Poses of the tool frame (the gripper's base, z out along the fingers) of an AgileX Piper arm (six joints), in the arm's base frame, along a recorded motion.
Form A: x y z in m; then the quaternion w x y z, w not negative.
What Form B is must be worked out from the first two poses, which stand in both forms.
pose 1, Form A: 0.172, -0.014, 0.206, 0.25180, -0.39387, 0.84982, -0.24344
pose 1, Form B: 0.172, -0.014, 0.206, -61.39, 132.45, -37.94
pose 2, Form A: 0.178, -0.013, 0.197, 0.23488, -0.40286, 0.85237, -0.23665
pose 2, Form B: 0.178, -0.013, 0.197, -63.34, 134.02, -37.21
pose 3, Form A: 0.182, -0.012, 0.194, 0.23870, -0.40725, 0.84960, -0.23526
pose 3, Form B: 0.182, -0.012, 0.194, -63.90, 133.32, -36.92
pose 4, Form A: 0.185, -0.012, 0.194, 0.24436, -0.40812, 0.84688, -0.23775
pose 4, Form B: 0.185, -0.012, 0.194, -63.85, 132.50, -37.20
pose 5, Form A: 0.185, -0.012, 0.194, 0.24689, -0.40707, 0.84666, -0.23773
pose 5, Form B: 0.185, -0.012, 0.194, -63.60, 132.29, -37.15
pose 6, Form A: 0.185, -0.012, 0.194, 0.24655, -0.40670, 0.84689, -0.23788
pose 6, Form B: 0.185, -0.012, 0.194, -63.56, 132.35, -37.18
